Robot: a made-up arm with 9 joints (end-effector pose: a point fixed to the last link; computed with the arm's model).
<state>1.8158 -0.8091 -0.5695 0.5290 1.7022 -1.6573 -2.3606 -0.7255 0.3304</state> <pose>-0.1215 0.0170 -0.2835 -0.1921 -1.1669 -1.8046</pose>
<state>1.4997 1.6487 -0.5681 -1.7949 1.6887 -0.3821 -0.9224 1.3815 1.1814</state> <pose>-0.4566 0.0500 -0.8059 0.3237 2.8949 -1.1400</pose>
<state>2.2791 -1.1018 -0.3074 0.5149 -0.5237 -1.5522 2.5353 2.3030 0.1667</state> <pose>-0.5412 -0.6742 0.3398 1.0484 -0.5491 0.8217</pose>
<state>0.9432 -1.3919 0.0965 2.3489 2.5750 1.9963 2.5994 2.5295 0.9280</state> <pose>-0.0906 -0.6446 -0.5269 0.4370 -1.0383 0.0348</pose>
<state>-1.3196 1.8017 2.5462 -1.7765 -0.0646 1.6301 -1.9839 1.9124 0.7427</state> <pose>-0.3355 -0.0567 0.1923 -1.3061 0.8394 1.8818</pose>
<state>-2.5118 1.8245 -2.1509 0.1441 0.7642 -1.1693 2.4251 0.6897 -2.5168</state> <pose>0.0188 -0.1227 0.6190 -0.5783 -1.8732 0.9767</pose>
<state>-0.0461 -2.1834 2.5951 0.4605 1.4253 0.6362 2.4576 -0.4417 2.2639</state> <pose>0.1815 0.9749 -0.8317 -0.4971 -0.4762 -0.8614</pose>
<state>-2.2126 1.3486 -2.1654 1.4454 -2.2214 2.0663 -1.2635 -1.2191 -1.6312</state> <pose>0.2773 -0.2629 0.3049 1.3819 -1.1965 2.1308</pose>
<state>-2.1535 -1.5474 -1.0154 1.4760 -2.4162 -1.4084 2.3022 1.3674 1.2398</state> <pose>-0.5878 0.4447 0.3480 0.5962 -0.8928 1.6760</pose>
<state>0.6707 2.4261 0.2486 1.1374 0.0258 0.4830 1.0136 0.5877 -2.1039</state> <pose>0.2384 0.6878 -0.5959 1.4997 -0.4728 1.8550</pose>
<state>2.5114 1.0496 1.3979 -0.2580 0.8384 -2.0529 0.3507 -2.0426 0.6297</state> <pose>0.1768 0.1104 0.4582 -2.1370 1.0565 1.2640</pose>
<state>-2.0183 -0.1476 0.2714 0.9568 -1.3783 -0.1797 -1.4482 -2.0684 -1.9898</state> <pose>-0.3638 0.4184 0.6127 0.4301 -1.8262 0.3992</pose>
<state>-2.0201 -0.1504 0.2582 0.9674 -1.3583 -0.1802 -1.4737 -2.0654 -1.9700</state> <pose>-0.3686 0.4048 0.6232 0.4026 -1.7888 0.4529</pose>
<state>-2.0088 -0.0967 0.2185 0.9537 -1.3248 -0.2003 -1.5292 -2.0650 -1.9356</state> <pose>-0.3703 0.3996 0.6333 0.3021 -1.6927 0.5400</pose>
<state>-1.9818 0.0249 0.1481 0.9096 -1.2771 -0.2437 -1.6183 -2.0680 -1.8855</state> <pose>-0.3682 0.4101 0.6509 0.1302 -1.5110 0.6493</pose>
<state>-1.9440 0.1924 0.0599 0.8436 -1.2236 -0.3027 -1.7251 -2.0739 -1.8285</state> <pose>-0.3583 0.4427 0.6821 -0.0607 -1.2546 0.7419</pose>
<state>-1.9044 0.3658 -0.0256 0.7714 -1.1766 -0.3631 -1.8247 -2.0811 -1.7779</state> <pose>-0.3369 0.4923 0.7171 -0.2142 -0.9828 0.7896</pose>
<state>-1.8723 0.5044 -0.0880 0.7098 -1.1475 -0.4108 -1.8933 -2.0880 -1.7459</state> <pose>-0.3116 0.5392 0.7387 -0.3076 -0.7769 0.7928</pose>
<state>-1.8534 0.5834 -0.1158 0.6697 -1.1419 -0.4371 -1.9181 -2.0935 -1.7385</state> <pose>-0.2990 0.5657 0.7389 -0.3502 -0.6897 0.7711</pose>
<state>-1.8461 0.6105 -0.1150 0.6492 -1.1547 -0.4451 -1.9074 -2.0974 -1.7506</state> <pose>-0.3021 0.5721 0.7225 -0.3621 -0.7042 0.7406</pose>
